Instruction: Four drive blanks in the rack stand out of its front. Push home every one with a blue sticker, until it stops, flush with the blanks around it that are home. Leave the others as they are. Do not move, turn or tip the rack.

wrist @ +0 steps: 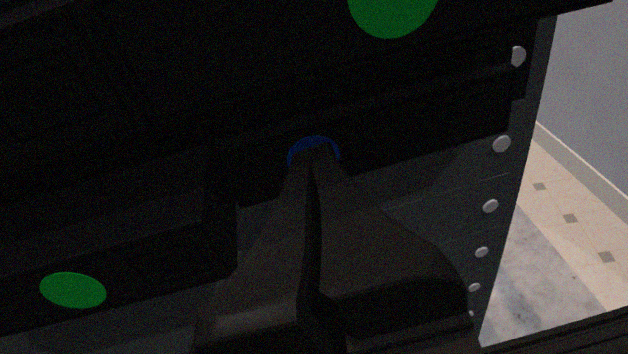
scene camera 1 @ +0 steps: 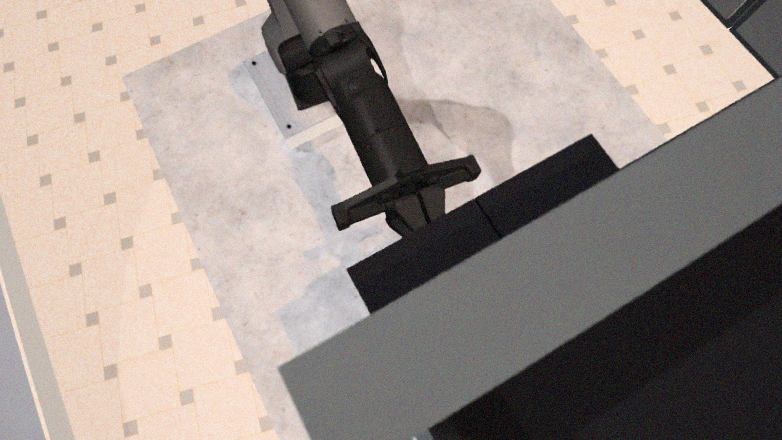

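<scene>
The rack (scene camera 1: 519, 257) (wrist: 505, 175) shows its grey top in the scene view and its right post in the wrist view. Two black blanks (scene camera 1: 432, 254) (scene camera 1: 546, 186) stand out of its front side by side; their stickers are hidden there. In the wrist view, the blue-stickered blank (wrist: 410, 135) is behind my fingertips, with the rim of its blue sticker (wrist: 314, 141) showing. My gripper (scene camera 1: 422, 221) (wrist: 319, 167) is shut, its tips at that sticker; contact is unclear. A green-stickered blank (wrist: 150, 265) stands out at lower left. Whether the blue-stickered one is flush is unclear.
Another green sticker (wrist: 392, 17) shows above the fingertips in the wrist view. Round pale screw heads (wrist: 490, 205) run down the rack's right post. The marbled mat (scene camera 1: 202, 164) lies under the arm, with tiled floor (scene camera 1: 98, 240) around it.
</scene>
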